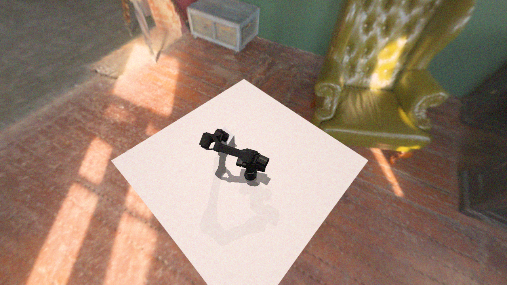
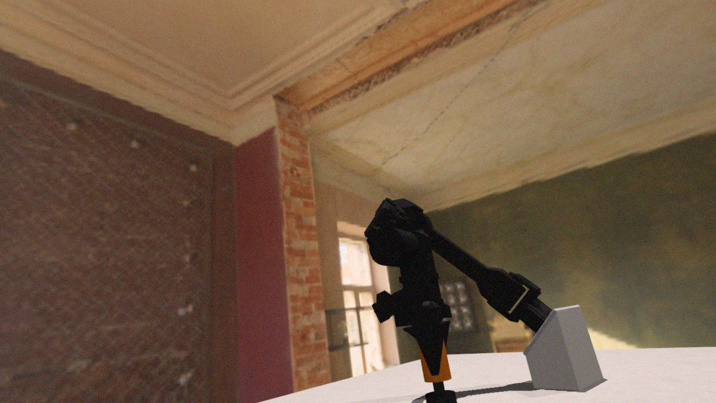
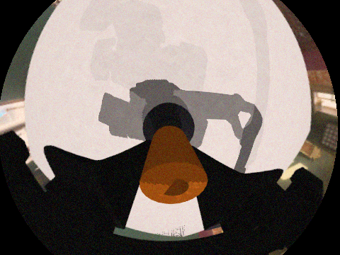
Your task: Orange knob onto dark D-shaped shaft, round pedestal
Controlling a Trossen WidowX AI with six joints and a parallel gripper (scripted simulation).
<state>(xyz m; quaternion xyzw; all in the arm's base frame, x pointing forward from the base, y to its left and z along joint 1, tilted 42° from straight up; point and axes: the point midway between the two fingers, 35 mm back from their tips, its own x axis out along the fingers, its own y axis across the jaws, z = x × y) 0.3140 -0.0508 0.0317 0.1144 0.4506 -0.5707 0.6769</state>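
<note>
My gripper tip is now 20 mm below the orange knob. Also, from my gripper tip: D-shaped shaft 40 mm below.
</note>
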